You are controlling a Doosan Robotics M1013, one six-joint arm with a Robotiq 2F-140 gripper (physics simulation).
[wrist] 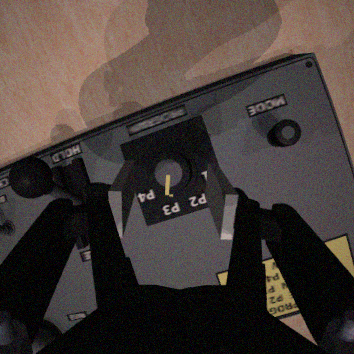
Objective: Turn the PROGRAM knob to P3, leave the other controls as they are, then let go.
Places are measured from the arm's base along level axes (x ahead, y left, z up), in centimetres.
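Where they show: gripper, fingertip midpoint: (170,178).
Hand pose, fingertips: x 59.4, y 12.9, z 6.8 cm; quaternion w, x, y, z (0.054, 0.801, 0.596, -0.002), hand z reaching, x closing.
Each offset is from my fingertips to the top centre of the thing. "pt": to the spot under its first point.
The PROGRAM knob {dx +1.1, dy -0.8, dz -4.0 cm} (169,164) is round and dark, on a black square plate {pt dx -1.0, dy +2.3, dz -8.5 cm} (192,135) near the middle of the wrist view. Its yellow pointer line {pt dx +2.3, dy -1.1, dz -4.1 cm} (167,185) points down the view toward the P3 label {pt dx +6.0, dy -1.7, dz -6.0 cm} (171,208), its tip beside a small mark and slightly to the P4 side. The P4 label {pt dx +4.3, dy -4.3, dz -6.8 cm} (146,196) and P2 label {pt dx +5.7, dy +1.4, dz -6.0 cm} (198,200) lie on either side. My gripper (170,178) is partly open, with one finger on each side of the knob and a visible gap to it on both sides. The P1 label is mostly hidden by the right finger.
The MODE knob {dx -0.7, dy +11.1, dz -3.1 cm} (286,133) stands at the upper right of the grey panel (175,257). A lever with a black ball {dx -2.5, dy -13.3, dz +0.2 cm} (31,177) stands at the left, by the HOLD label {pt dx -2.2, dy -13.1, dz -9.8 cm} (66,153). A yellow card {pt dx +13.7, dy +15.7, dz -2.6 cm} (339,249) is at the lower right, partly hidden by the gripper.
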